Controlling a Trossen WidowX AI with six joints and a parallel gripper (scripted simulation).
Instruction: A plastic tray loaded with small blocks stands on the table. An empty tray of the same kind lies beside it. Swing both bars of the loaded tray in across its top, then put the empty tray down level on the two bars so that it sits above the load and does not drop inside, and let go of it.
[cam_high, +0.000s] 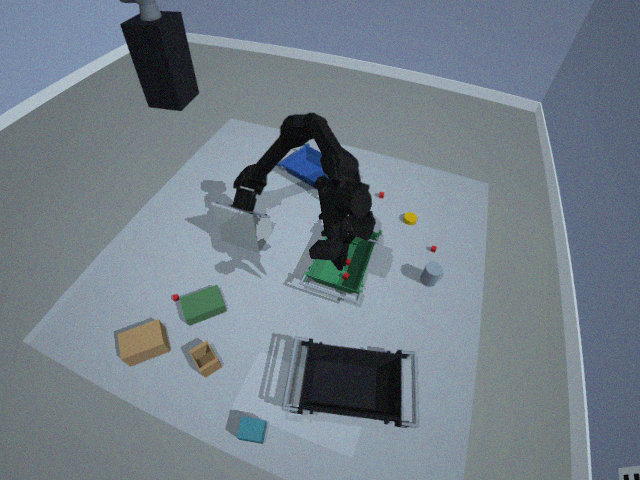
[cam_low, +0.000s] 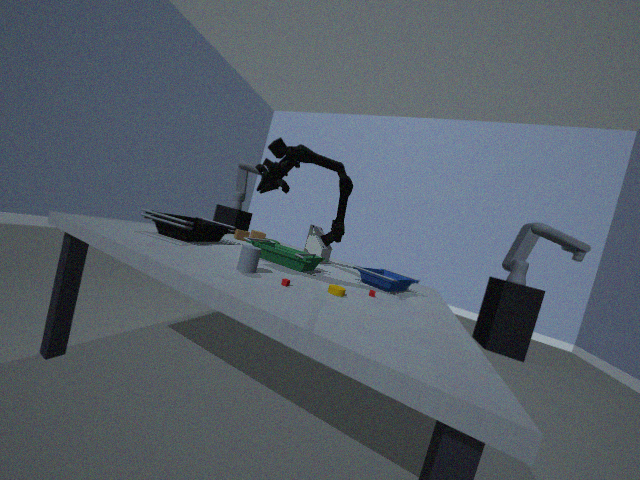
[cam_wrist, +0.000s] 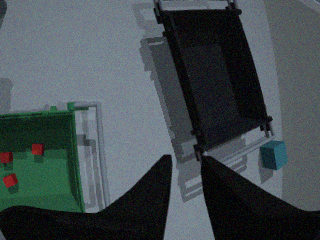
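Right now the red block is 25 cm below my gripper tip, 14 cm to the left of it and 1 cm ahead of it. From my gripper tip the other things lie so: grey cylinder: 28 cm ahead, 23 cm below, 20 cm to the left; green box: 40 cm behind, 24 cm below, 8 cm to the right; teal block: 37 cm to the right, 24 cm below, 13 cm behind.
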